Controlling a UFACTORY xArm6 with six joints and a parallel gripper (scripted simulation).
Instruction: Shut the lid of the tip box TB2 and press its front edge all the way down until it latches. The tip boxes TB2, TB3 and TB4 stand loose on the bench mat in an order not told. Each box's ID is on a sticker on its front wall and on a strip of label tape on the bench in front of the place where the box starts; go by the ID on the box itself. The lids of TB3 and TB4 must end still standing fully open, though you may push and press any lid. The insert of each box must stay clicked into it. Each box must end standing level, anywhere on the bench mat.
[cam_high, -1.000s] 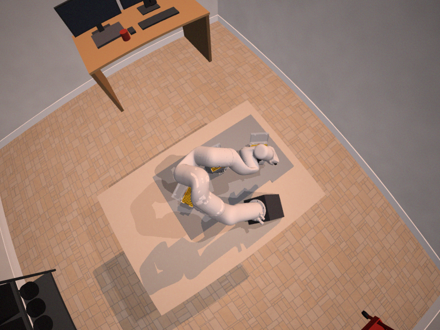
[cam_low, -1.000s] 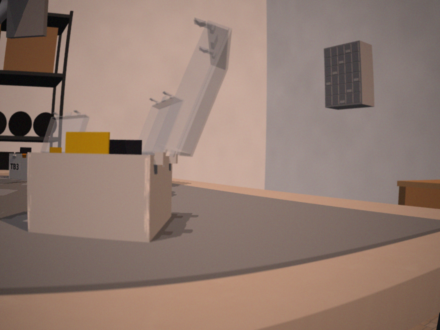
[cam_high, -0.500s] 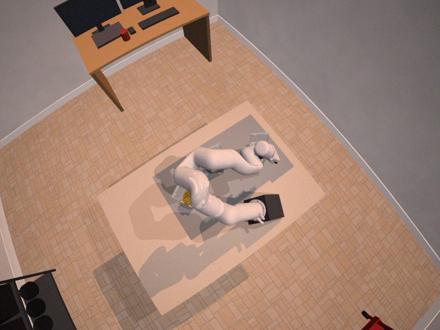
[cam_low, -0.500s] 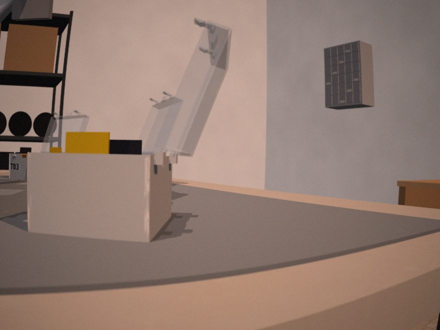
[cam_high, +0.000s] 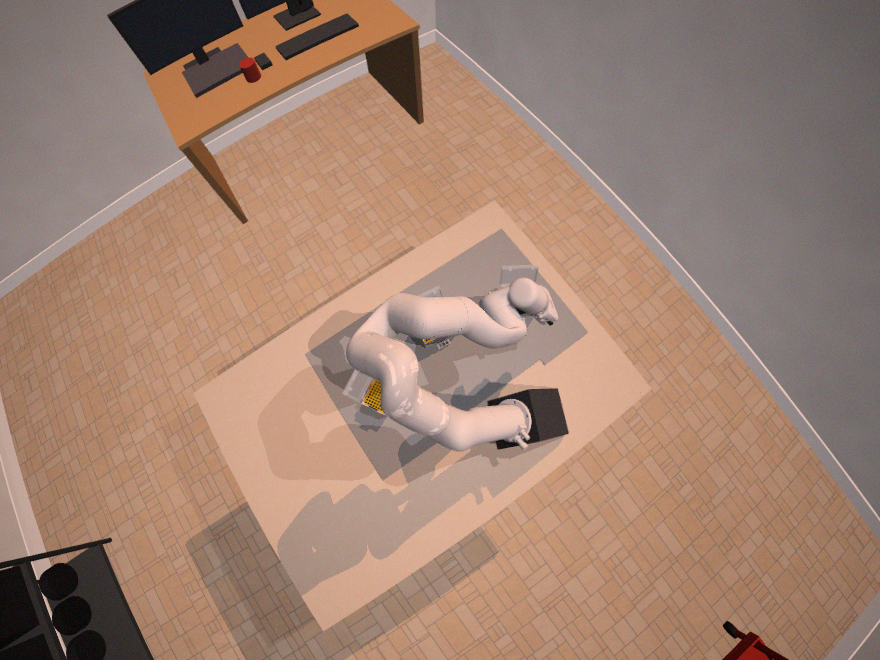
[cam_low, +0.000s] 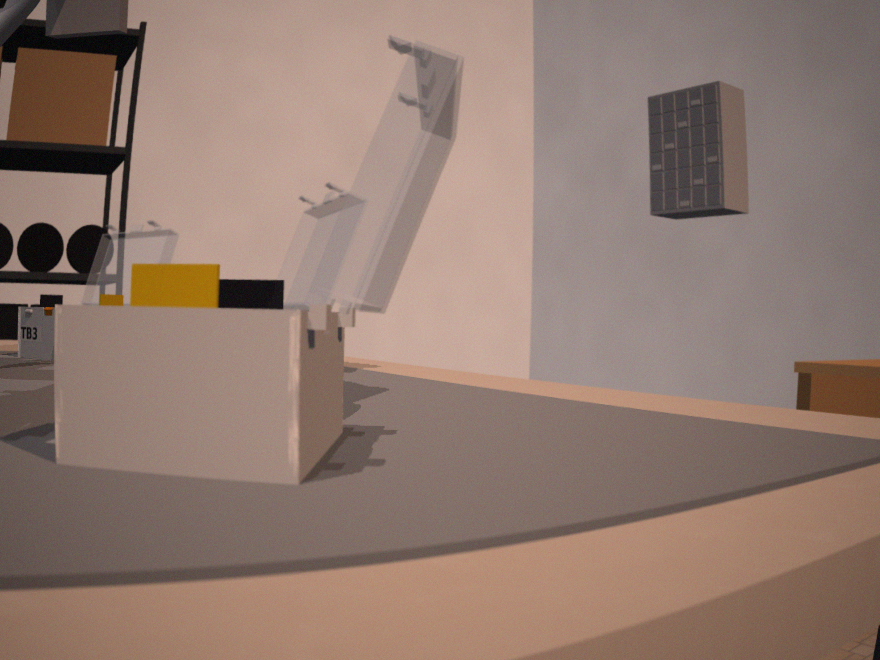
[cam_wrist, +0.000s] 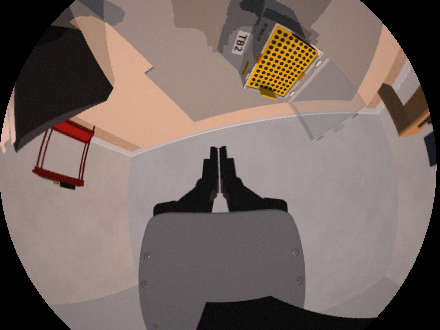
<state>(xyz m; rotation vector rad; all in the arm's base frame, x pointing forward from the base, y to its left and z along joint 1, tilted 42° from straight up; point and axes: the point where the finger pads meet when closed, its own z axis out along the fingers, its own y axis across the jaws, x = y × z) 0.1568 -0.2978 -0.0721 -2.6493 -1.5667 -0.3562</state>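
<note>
Now: hand 16 cm short of the clear lid, 4 cm to the left of it and 9 cm above it. From my hand the other things lie so: box marked TB3: 13 cm ahead, 55 cm to the left, 13 cm below; label tape: 6 cm ahead, 3 cm to the left, 19 cm below.
</note>
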